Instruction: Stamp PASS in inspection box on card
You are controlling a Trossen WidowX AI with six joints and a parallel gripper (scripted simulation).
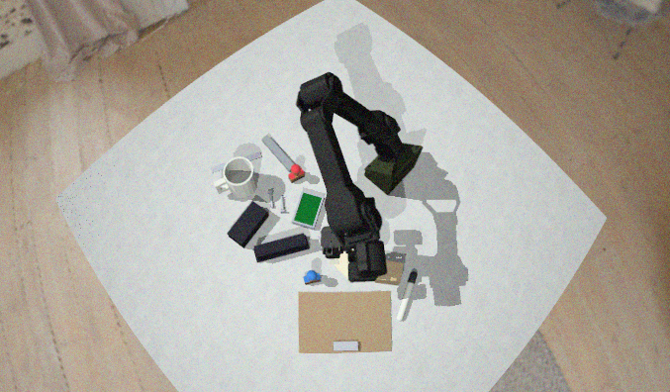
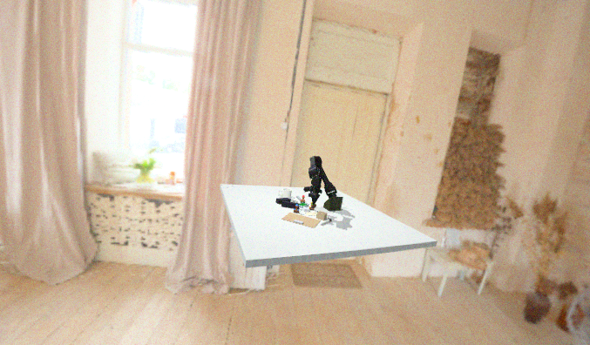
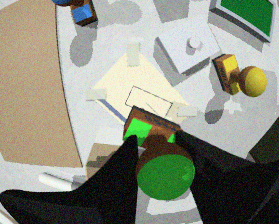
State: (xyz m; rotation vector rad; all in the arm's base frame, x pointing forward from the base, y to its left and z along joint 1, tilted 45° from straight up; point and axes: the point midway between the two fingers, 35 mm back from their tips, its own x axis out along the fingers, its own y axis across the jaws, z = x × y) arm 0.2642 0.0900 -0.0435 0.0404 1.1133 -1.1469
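My gripper tip is now 8 cm above the cream card. Also, from my gripper tip: block (9 cm to the left, 5 cm below, 2 cm behind); then yellow stamp (9 cm to the right, 6 cm below, 5 cm behind); then blue stamp (12 cm ahead, 6 cm below, 4 cm to the right).
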